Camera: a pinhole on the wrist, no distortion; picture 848 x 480 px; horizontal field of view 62.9 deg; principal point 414.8 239.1 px. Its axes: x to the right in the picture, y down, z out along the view. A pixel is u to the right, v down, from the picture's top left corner.
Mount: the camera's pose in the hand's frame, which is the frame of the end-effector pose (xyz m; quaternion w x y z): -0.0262 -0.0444 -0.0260 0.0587 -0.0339 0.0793 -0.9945
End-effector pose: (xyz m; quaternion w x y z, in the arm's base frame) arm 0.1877 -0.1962 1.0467 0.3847 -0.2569 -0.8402 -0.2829
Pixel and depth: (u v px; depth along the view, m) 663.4 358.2 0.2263
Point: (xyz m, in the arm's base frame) 0.0557 -0.1729 0.8379
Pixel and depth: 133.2 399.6 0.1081
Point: 0.0824 -0.1972 1.0067
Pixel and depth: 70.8 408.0 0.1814
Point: 0.0026 -0.1583 1.0061
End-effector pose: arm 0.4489 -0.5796 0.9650 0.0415 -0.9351 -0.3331 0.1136
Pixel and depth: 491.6 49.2 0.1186
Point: 0.3804 -0.5757 0.8822
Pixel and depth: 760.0 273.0 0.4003
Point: 0.1232 -0.5837 0.6574
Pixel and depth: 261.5 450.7 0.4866
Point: 0.2939 -0.2989 0.5681
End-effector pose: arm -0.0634 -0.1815 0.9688 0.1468 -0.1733 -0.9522 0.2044
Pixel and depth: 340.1 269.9 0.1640
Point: -0.1345 -0.2887 0.8862
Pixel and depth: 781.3 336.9 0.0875
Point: -0.0478 -0.2918 0.9356
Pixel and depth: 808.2 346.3 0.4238
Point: -0.0551 -0.5767 0.6665
